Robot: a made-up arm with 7 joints. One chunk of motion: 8 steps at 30 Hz.
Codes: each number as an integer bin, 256 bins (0 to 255) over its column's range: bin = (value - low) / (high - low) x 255, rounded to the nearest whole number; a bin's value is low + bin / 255 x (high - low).
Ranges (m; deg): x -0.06..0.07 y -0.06..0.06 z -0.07..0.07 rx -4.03..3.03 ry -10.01..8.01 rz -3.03..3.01
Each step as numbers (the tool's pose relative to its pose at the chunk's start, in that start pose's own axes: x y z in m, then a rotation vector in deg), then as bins.
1 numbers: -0.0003 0.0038 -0.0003 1.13 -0.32 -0.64
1 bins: 117 136 127 186 137 101
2 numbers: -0.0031 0.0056 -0.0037 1.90 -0.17 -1.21
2 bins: 112 139 121 214 139 77
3 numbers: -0.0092 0.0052 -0.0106 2.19 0.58 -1.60
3 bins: 100 139 108 225 150 60
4 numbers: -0.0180 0.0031 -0.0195 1.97 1.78 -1.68
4 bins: 82 134 92 217 167 57
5 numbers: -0.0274 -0.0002 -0.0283 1.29 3.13 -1.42
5 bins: 64 127 76 192 186 68
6 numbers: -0.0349 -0.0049 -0.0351 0.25 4.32 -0.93
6 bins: 49 117 64 155 203 89
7 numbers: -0.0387 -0.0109 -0.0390 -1.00 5.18 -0.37
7 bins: 42 104 56 109 215 112
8 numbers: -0.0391 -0.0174 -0.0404 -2.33 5.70 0.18
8 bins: 41 91 54 61 222 136
